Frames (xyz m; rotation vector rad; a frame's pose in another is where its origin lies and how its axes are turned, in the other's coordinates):
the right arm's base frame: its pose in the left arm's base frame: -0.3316 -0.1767 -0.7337 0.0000 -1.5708 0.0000
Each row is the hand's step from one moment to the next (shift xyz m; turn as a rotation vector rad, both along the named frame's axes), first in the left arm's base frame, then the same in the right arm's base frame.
Working: the left arm's base frame: its pose in the right arm's base frame: 0.7337 0.1767 -0.3316 0.0000 1.5708 0.0000

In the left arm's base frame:
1: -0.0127 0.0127 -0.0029 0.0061 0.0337 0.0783
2: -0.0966 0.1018 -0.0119 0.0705 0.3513 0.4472
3: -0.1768 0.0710 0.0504 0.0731 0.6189 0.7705
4: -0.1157 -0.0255 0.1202 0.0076 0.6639 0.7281
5: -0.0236 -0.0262 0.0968 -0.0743 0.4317 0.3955
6: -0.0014 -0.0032 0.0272 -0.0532 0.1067 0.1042
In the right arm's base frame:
1: -0.0029 0.0127 0.0127 0.0783 0.0337 -0.0061
2: -0.0119 0.1018 0.0966 0.4472 0.3513 -0.0705
3: 0.0504 0.0710 0.1768 0.7705 0.6189 -0.0731
4: 0.1202 -0.0255 0.1157 0.7281 0.6639 -0.0076
5: 0.0968 -0.0262 0.0236 0.3955 0.4317 0.0743
6: 0.0272 -0.0032 0.0014 0.1042 0.1067 0.0532

